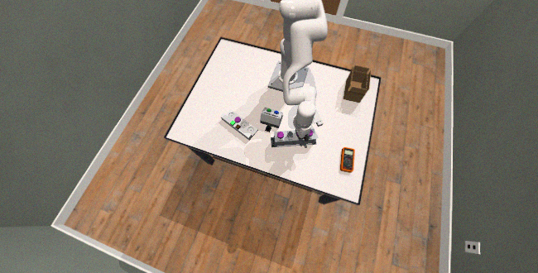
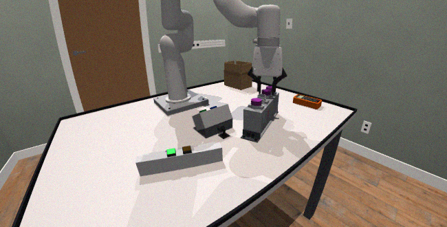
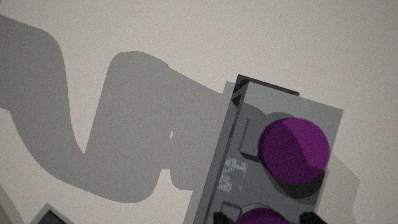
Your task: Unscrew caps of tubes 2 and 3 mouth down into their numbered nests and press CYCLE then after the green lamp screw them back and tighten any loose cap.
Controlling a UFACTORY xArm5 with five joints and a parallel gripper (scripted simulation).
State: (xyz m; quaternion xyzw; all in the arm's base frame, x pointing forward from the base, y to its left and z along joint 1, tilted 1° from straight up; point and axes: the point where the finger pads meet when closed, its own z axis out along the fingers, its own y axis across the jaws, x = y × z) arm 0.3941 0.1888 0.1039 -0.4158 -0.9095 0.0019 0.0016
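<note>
The purple cap is 10 mm below my hand. The rest, counted from my hand: key housing (80 mm behind, 190 mm to the right, 80 mm below); blue key (100 mm behind, 170 mm to the right, 60 mm below); grey decapping station (10 mm ahead, 20 mm to the right, 130 mm below).
</note>
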